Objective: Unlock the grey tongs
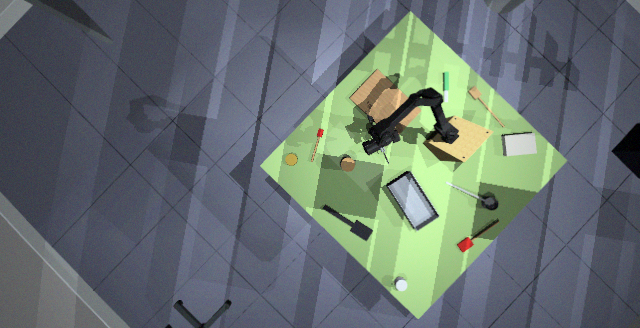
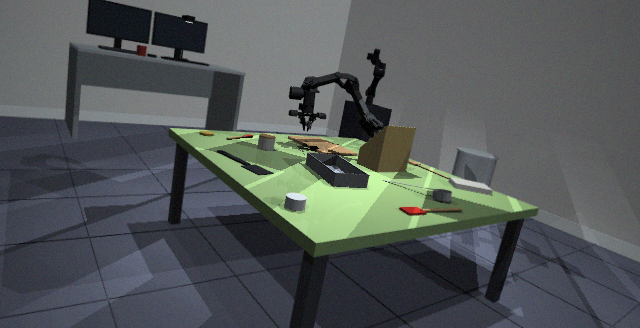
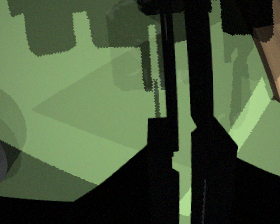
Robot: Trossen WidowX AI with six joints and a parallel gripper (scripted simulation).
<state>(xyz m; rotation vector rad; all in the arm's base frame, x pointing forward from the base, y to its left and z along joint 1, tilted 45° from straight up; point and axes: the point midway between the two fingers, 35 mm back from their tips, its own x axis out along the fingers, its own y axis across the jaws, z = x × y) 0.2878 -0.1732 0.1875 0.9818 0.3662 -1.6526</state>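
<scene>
Right now the wooden board is 21 cm behind my gripper tip, 11 cm to the right of it and 10 cm below it. From my gripper tip the other things lie so: roasting tin: 9 cm ahead, 38 cm to the left, 8 cm below; then red-tipped stick: 22 cm ahead, 25 cm to the right, 10 cm below; then cork-topped jar: 20 cm ahead, 3 cm to the right, 7 cm below.
</scene>
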